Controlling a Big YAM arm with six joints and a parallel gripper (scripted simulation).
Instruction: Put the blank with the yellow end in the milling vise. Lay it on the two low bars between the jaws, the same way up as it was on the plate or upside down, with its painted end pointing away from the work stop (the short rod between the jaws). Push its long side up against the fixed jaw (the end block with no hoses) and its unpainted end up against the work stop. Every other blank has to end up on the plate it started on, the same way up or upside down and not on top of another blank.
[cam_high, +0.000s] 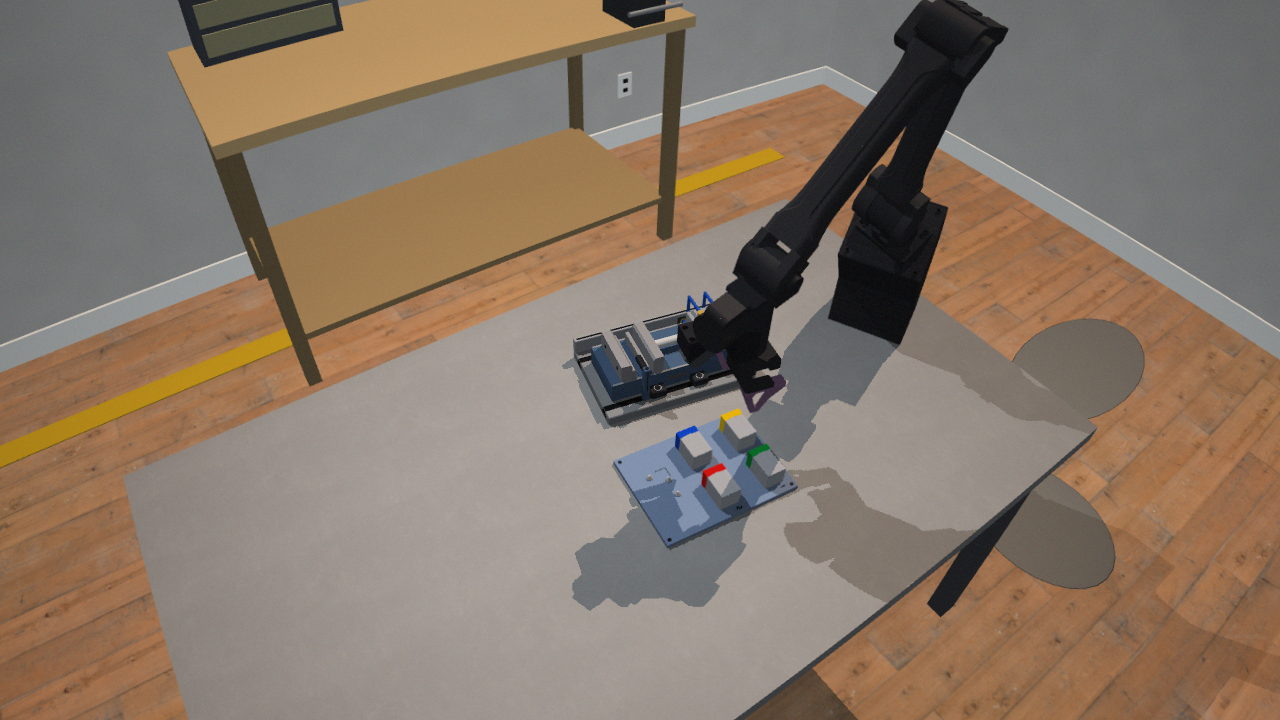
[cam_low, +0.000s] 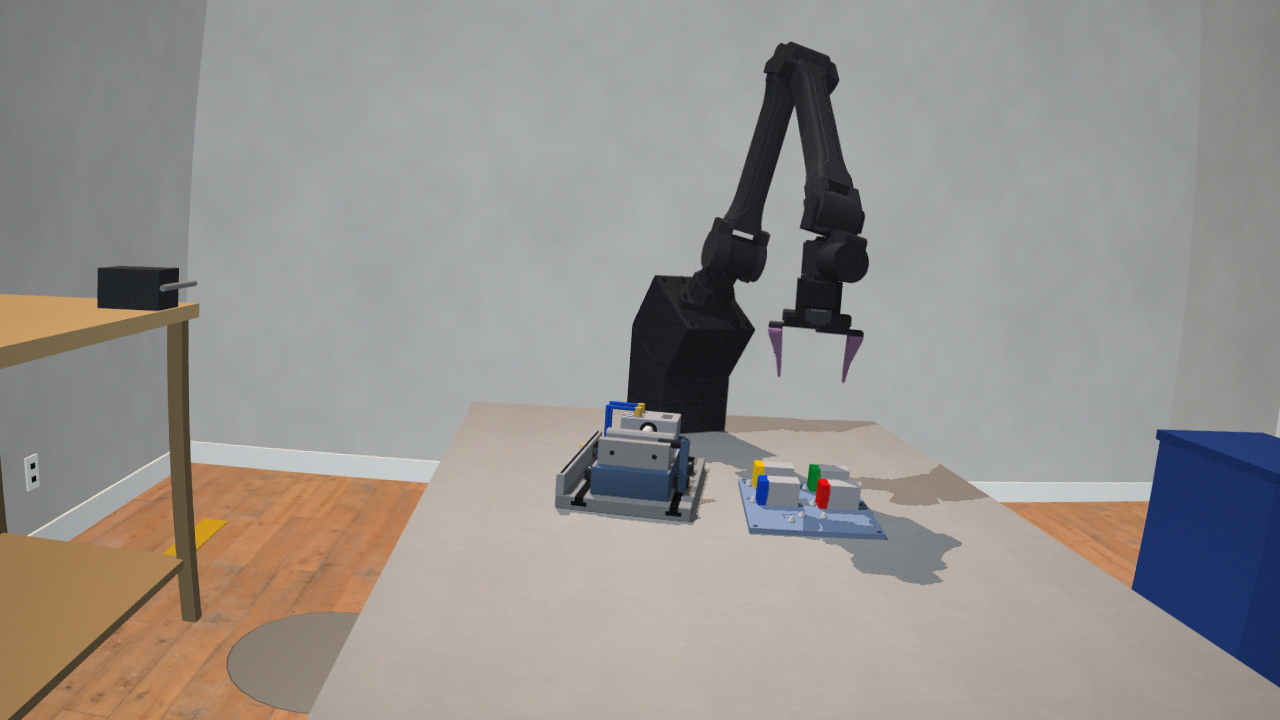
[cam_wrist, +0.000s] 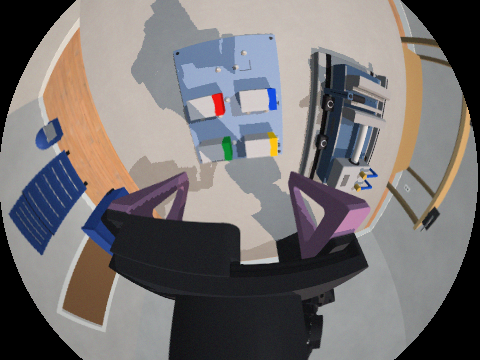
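Right now the yellow-ended blank is 170 mm below my hand, 50 mm behind it and 30 mm to the right of it. From my hand the other things lie so: blue-ended blank: 170 mm below, 40 mm to the right, 40 mm ahead; then red-ended blank: 170 mm below, 50 mm to the left, 50 mm ahead; then green-ended blank: 170 mm below, 60 mm to the left, 40 mm behind.
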